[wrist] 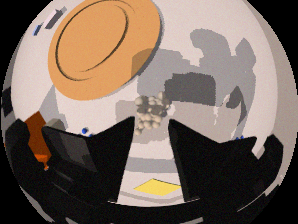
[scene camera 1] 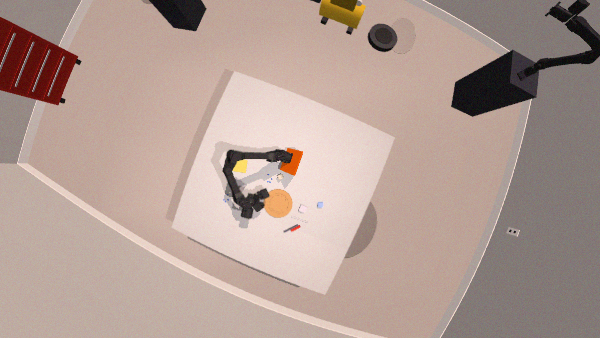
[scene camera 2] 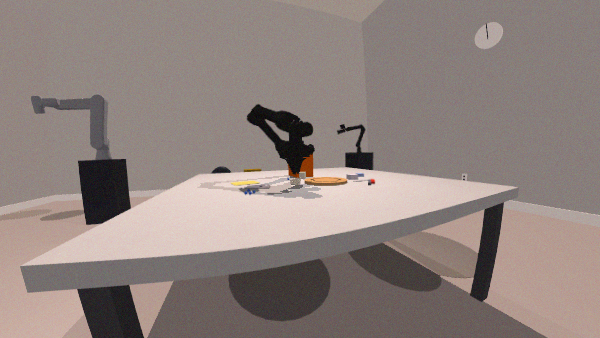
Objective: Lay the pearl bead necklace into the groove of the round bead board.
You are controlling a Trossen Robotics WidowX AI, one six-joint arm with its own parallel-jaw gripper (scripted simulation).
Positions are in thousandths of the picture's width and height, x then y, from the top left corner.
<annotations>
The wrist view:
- my gripper: 508, 547
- round bead board: 300, 176
</annotations>
